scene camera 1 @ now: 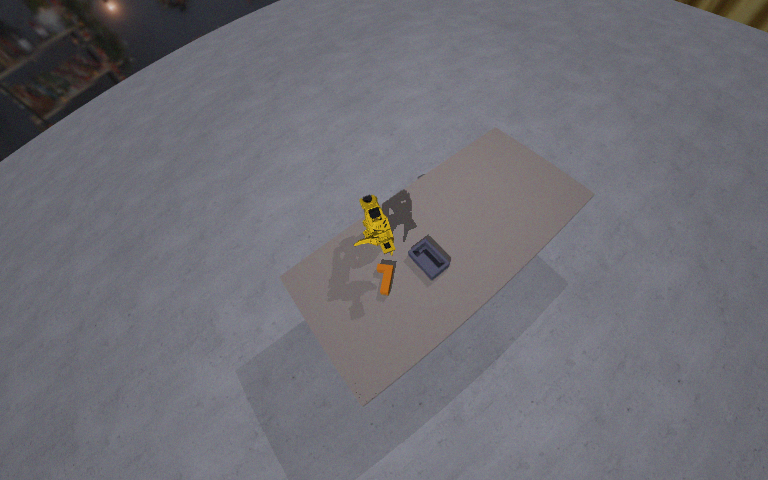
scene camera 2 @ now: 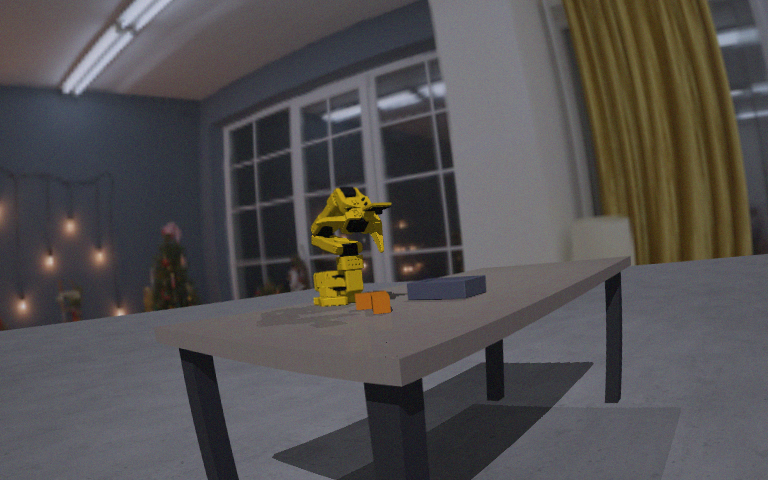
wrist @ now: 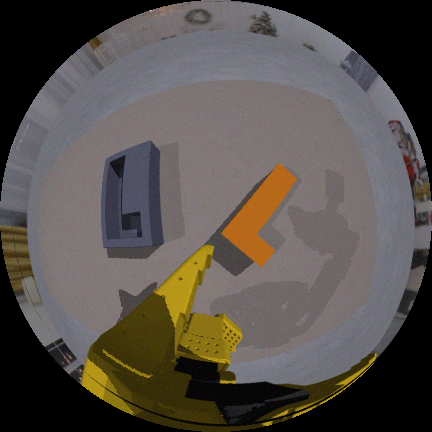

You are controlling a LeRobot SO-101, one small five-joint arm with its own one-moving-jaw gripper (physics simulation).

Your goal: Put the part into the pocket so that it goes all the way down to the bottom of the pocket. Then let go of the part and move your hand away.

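Places are measured from the arm's base along level axes (x ahead, y left, z up), in millimetres.
Pixels of known places: hand, its tool point: (scene camera 1: 390, 254) (scene camera 2: 380, 250) (wrist: 212, 254); arm's base, origin of its link: (scene camera 2: 346, 303) (wrist: 204, 325).
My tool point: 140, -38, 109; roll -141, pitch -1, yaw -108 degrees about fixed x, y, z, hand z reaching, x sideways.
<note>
For each thing: its top centre in the pictures, then the offset to it from my tool point, as dx, dy, dz. Level surfaces: height alone.
- orange L-shaped part, centre of its top: (wrist: 273, 211) (scene camera 2: 371, 294) (scene camera 1: 382, 277) +21, -65, -79
- beige table top, height of its surface: dz -109
- grey block, centre of its top: (wrist: 120, 193) (scene camera 2: 446, 279) (scene camera 1: 428, 256) +70, +118, -73
The orange L-shaped part (scene camera 1: 385, 278) (scene camera 2: 373, 301) (wrist: 257, 217) lies flat on the beige table top (scene camera 1: 493, 196) (scene camera 2: 394, 341) (wrist: 225, 132). To one side stands the grey block (scene camera 1: 429, 255) (scene camera 2: 446, 287) (wrist: 142, 189) with an L-shaped pocket, which is empty. My gripper (scene camera 1: 373, 245) (scene camera 2: 383, 226) (wrist: 201, 261) hangs above the table near the part, clear of it. It is fully open and empty. Only the fixed jaw shows in the wrist view, its tip pointing at the part's corner.
The yellow arm's base (scene camera 2: 333, 289) stands on the table behind the part. The arm's shadow falls on the table beside the part. The table's edges lie well away from both objects.
</note>
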